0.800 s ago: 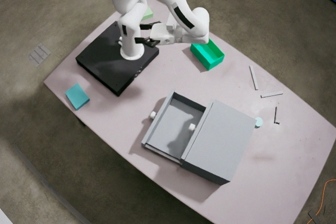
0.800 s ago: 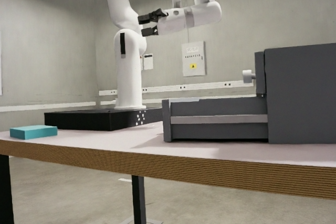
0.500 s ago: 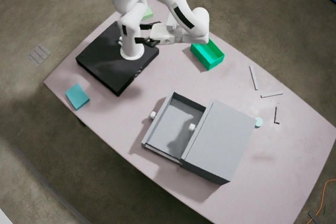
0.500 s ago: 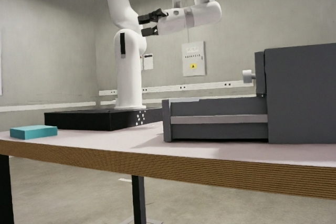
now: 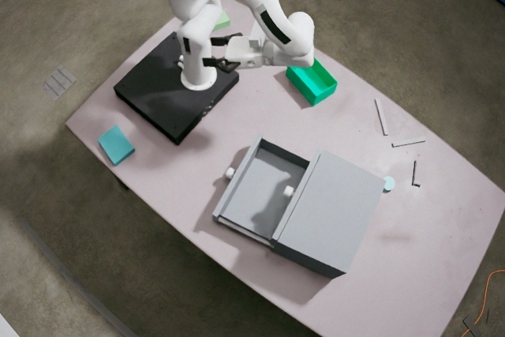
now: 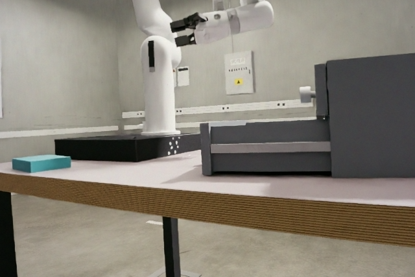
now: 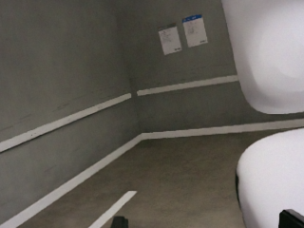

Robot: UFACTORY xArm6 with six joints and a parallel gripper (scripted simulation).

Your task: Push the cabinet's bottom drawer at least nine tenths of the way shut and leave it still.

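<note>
The bottom drawer lies 32 cm ahead of my hand, 15 cm to the right of it and 32 cm below it. Round my hand: teal block (19 cm behind, 32 cm to the right, 33 cm below); grey cabinet (43 cm ahead, 13 cm to the right, 27 cm below); green bin (21 cm ahead, 29 cm to the left, 33 cm below).
</note>
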